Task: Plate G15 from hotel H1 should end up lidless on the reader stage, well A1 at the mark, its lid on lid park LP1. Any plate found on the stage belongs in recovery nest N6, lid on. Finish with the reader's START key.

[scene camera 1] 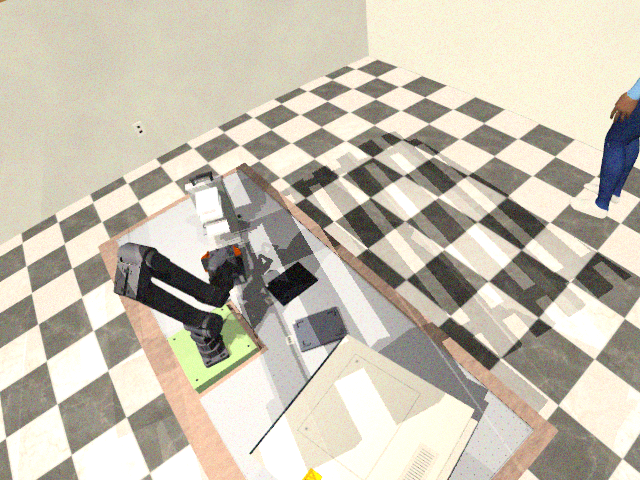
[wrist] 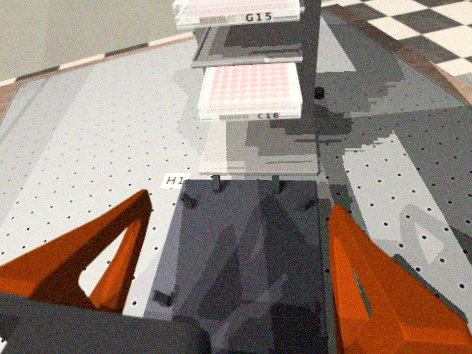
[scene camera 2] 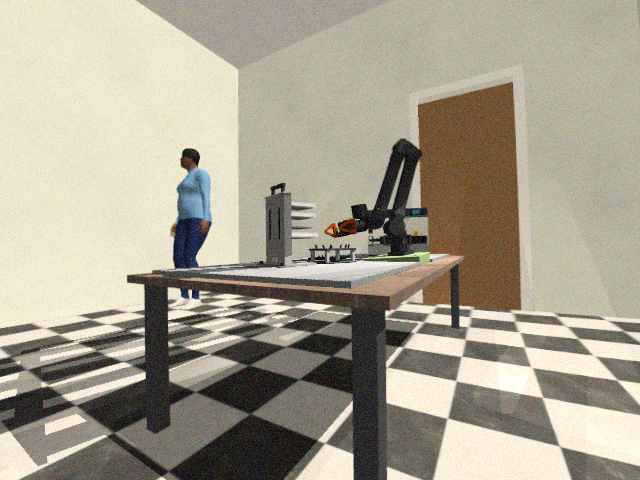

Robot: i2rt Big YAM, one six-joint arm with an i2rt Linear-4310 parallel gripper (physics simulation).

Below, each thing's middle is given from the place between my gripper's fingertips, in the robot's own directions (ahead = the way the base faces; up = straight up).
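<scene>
Nest (scene camera 1: 324, 327): from my hand, 160 mm ahead, 420 mm to the right, 130 mm below. Black lid park pad (scene camera 1: 296, 279): 130 mm below my hand, 160 mm ahead of it, 200 mm to the right of it.
</scene>
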